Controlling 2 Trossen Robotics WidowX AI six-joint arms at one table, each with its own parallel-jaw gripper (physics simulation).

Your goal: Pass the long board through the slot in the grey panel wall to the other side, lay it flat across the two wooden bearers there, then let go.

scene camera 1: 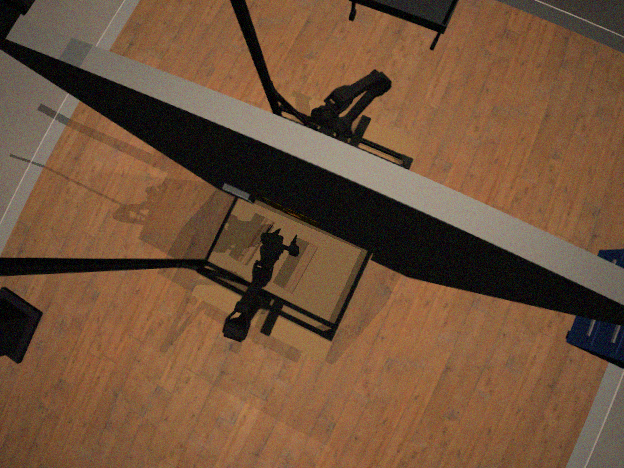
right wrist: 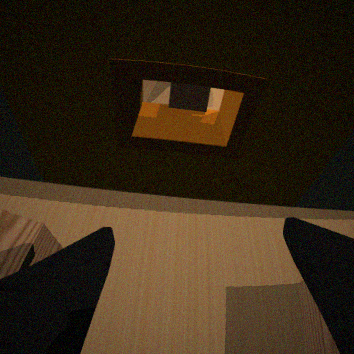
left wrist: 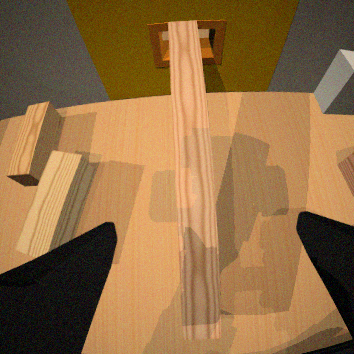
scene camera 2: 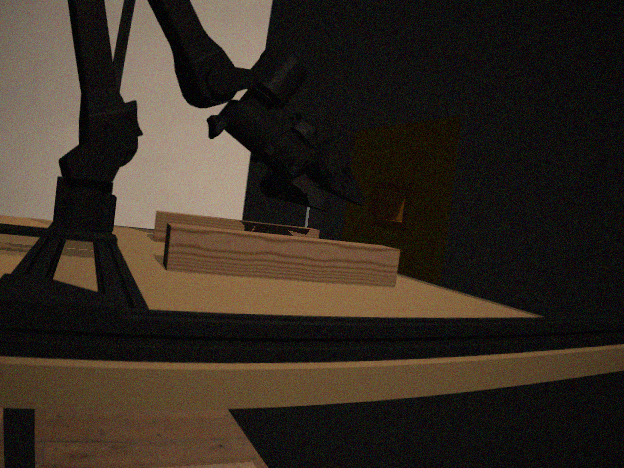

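Note:
The long board (left wrist: pixel 192 150) stretches toward the slot frame (left wrist: pixel 156 47) in the grey wall (left wrist: pixel 35 45) (scene camera 1: pixel 201 136) (scene camera 2: pixel 534 176). Its far end overlaps the slot in the left wrist view; a dark shape (right wrist: pixel 190 97), apparently that end, shows within the slot in the right wrist view. My left gripper (left wrist: pixel 208 227) is open, above the board; the wall hides it in scene camera 1. My right gripper (right wrist: pixel 199 232) (scene camera 1: pixel 286 234) (scene camera 2: pixel 342 204) is open and empty, above the far-side table. Two wooden bearers stand there, one (scene camera 2: pixel 282 254) (right wrist: pixel 320 320) nearer scene camera 2, another (scene camera 2: pixel 194 220) (right wrist: pixel 20 237) beyond.
On the board's side, two wooden blocks, one (left wrist: pixel 32 142) behind the other (left wrist: pixel 50 200), lie left of the board. A pale grey block (left wrist: pixel 334 82) and a brown block (left wrist: pixel 348 172) show at the right. A yellow panel (left wrist: pixel 120 50) surrounds the slot.

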